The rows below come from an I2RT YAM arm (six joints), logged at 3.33 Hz.
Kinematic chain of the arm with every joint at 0, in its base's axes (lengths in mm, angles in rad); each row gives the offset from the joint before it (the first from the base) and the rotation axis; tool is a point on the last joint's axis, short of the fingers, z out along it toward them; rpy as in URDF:
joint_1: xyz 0 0 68 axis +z
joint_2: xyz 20 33.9 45.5 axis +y
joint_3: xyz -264 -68.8 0 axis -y
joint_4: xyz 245 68.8 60 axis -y
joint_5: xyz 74 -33.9 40.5 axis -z
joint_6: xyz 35.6 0 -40.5 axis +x
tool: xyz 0 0 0 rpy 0 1.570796 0
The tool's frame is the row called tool.
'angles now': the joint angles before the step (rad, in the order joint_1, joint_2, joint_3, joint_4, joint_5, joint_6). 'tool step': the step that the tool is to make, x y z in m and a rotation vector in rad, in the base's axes. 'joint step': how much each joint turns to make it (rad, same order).
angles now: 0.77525, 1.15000, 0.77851, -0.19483, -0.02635, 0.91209
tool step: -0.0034, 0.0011, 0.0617, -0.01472, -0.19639, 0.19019
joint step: -0.00081, -0.03668, 0.18102, -0.10355, -0.09498, -0.22263
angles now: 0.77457, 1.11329, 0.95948, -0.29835, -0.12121, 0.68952
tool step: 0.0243, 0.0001, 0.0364, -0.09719, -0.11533, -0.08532
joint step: -0.04981, 0.08595, 0.19182, -0.09639, 0.09697, -0.11981
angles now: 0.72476, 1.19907, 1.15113, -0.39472, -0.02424, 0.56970
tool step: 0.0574, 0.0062, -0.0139, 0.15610, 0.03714, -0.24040
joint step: -0.09642, 0.16495, 0.03300, 0.19834, 0.07485, 0.19012
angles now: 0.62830, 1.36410, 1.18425, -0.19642, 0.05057, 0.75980
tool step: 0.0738, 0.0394, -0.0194, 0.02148, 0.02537, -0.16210
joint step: -0.01789, 0.31926, 0.23301, 0.06863, 0.12162, 0.08449
